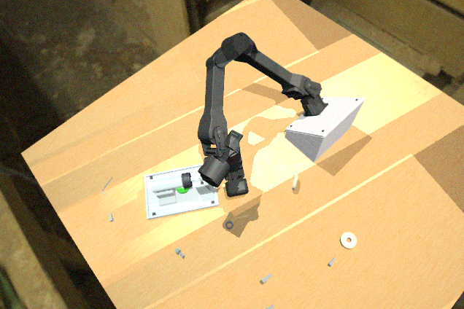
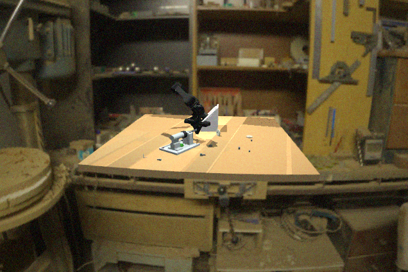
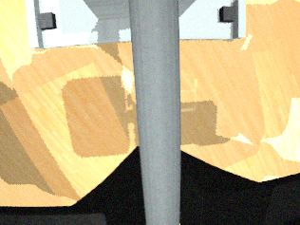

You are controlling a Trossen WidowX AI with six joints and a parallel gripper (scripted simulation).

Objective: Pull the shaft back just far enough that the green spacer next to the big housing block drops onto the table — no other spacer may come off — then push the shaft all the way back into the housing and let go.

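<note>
Now: gripper tip 60 mm short of the grey shaft, 50 mm to the left of it and 30 mm below it. From my gripper tip the other things lie so: green spacer: 130 mm ahead, 120 mm to the right, 30 mm below; then allen key: 300 mm ahead, 320 mm to the right, 40 mm below.
</note>
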